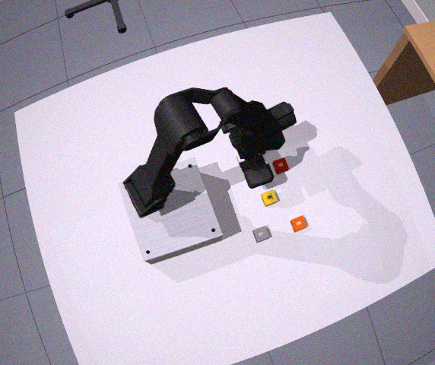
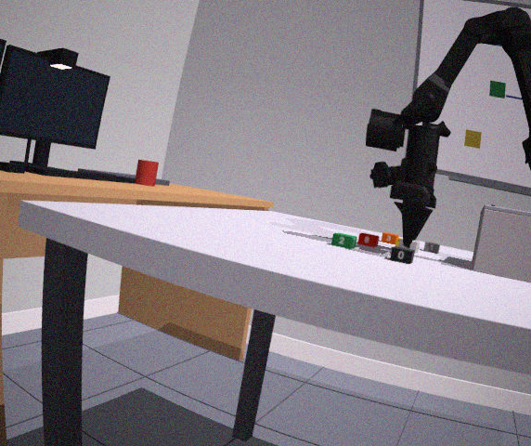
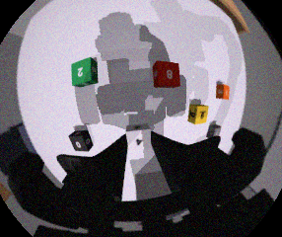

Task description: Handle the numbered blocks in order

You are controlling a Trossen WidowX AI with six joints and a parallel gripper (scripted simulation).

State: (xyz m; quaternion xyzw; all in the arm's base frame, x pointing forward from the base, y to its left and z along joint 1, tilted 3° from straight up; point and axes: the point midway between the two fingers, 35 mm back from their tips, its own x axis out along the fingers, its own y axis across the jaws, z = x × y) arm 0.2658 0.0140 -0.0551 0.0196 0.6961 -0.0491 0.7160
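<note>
My gripper tip is 8 cm short of the red block, 5 cm to the left of it and 1 cm above it. The rest, counted from my gripper tip: white block: right at my gripper tip; black block: 10 cm to the left, 1 cm below; yellow block: 12 cm to the right, 1 cm below, 1 cm ahead.
</note>
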